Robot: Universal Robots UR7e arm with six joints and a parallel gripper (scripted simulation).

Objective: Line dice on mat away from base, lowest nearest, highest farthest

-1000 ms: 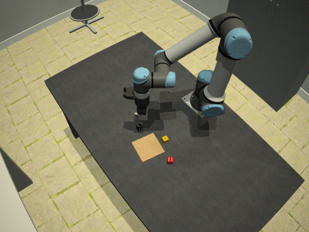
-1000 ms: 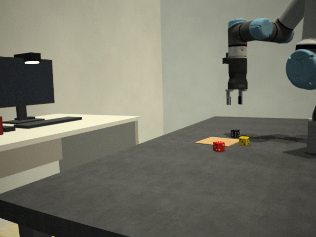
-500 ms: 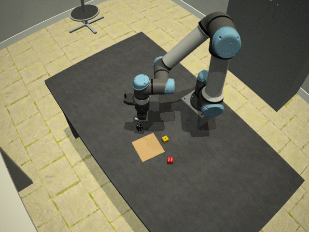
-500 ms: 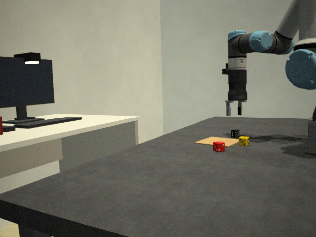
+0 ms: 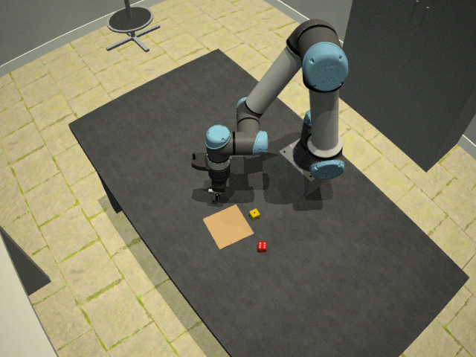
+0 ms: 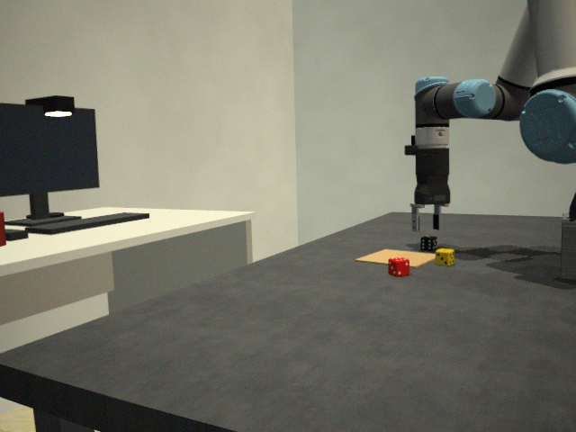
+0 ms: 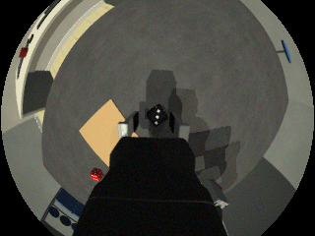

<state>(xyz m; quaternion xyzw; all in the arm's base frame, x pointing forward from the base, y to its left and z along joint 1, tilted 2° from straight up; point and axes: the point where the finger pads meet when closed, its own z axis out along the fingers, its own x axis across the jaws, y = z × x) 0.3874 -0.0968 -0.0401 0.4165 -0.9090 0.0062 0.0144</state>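
The black die lies 1 cm behind my hand and 5 cm below it. From my hand the other things lie so: tan mat 2 cm ahead, 13 cm to the left, 6 cm below; then yellow die 9 cm behind, 15 cm to the left, 5 cm below; then red die 3 cm behind, 27 cm to the left, 5 cm below.
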